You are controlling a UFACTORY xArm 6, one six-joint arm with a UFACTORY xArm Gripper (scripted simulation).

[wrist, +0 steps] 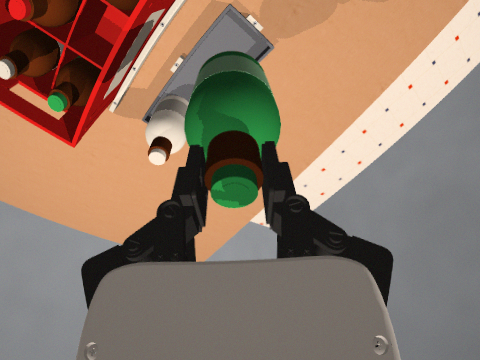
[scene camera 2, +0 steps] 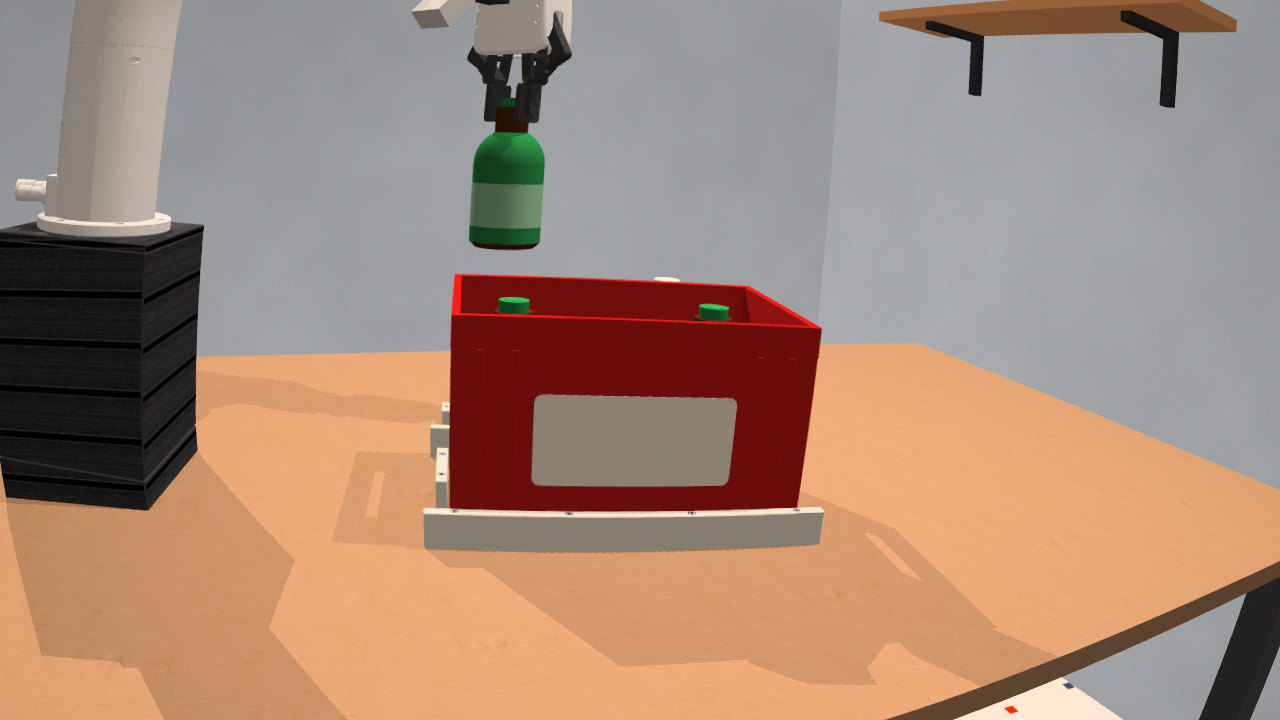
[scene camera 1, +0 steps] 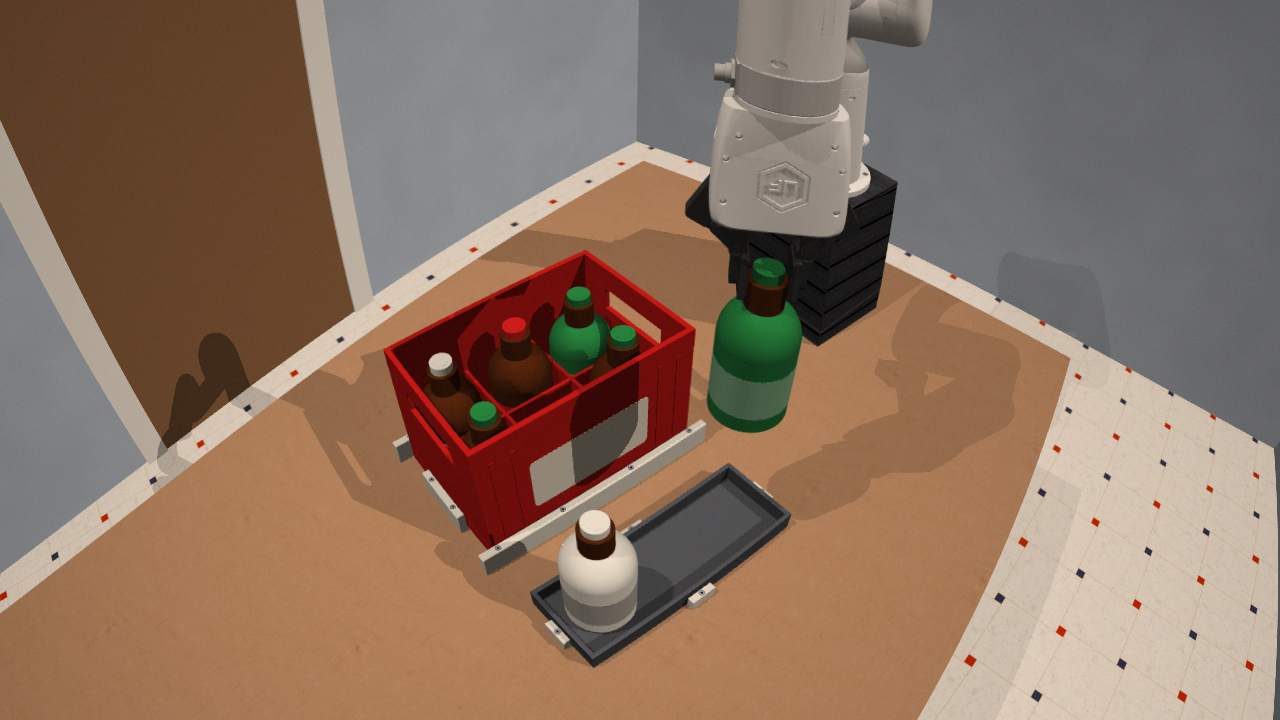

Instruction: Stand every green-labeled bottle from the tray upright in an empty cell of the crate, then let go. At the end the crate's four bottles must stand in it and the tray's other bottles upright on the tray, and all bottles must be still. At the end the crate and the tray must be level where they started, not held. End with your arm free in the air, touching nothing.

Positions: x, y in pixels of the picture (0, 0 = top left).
Labels:
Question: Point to a green-labeled bottle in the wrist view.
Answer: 232, 111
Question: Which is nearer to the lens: the white-labeled bottle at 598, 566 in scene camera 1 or the green-labeled bottle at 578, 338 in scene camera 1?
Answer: The white-labeled bottle.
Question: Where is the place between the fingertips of the gripper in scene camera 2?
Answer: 510, 122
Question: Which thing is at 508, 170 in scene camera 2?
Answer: A green-labeled bottle.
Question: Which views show the green-labeled bottle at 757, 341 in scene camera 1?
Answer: The wrist view, scene camera 2 and scene camera 1: all of them.

